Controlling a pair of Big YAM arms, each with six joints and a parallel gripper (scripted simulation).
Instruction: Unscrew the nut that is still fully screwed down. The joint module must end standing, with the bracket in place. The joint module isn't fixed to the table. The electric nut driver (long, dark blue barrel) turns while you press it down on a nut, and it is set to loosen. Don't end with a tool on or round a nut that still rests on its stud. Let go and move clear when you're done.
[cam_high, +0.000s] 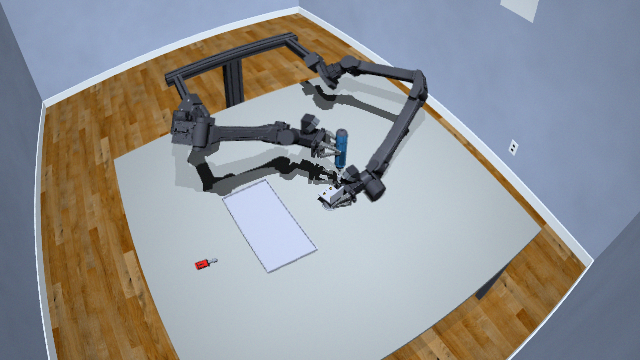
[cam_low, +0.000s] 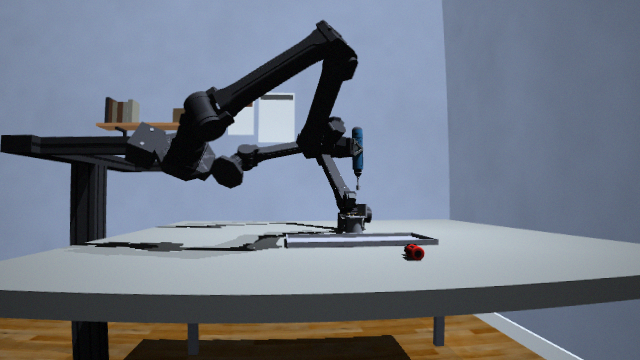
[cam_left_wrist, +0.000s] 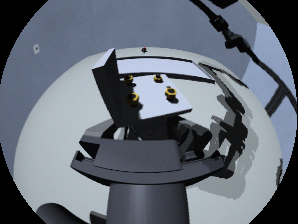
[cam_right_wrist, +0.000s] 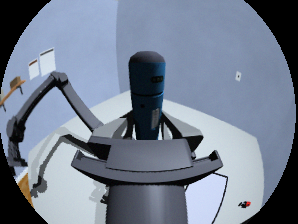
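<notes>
Right now the bracket is 5 cm above my left hand. The rest, counted from my left hand: red tool 3 cm ahead, 59 cm to the right, 1 cm below.
</notes>
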